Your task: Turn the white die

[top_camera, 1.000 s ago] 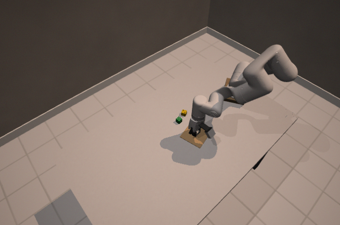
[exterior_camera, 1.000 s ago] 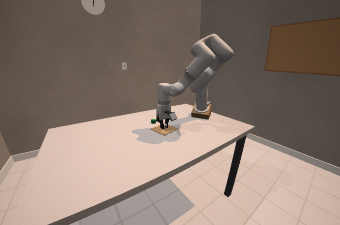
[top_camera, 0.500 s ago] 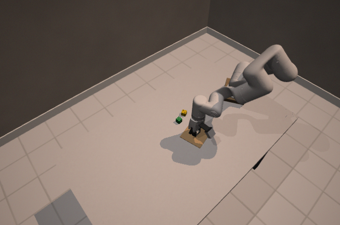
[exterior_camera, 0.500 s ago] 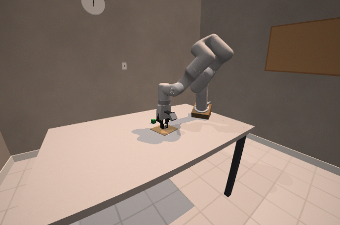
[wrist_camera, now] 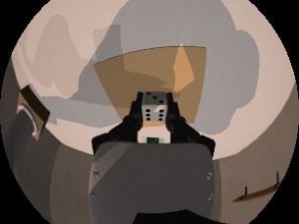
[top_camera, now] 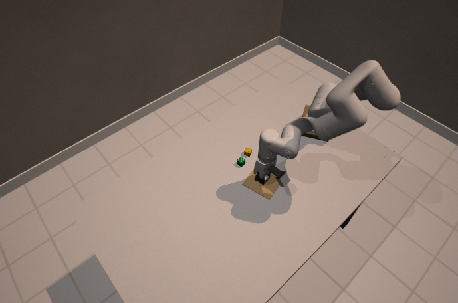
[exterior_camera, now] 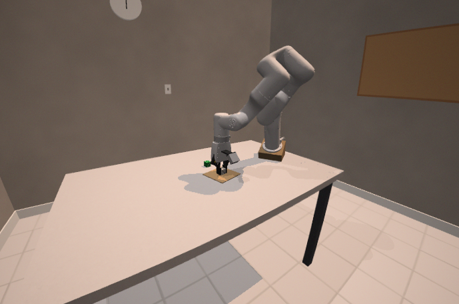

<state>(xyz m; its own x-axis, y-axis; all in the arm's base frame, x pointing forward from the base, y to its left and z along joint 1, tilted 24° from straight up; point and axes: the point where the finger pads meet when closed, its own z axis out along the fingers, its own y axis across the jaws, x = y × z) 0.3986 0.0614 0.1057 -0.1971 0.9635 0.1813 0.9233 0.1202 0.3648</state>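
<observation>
Right now my hand is 1 cm above the white die. Round my hand: yellow die (3 cm behind, 17 cm to the right, 1 cm below); then green die (3 cm ahead, 14 cm to the right, 1 cm below); then mat (3 cm below).
</observation>
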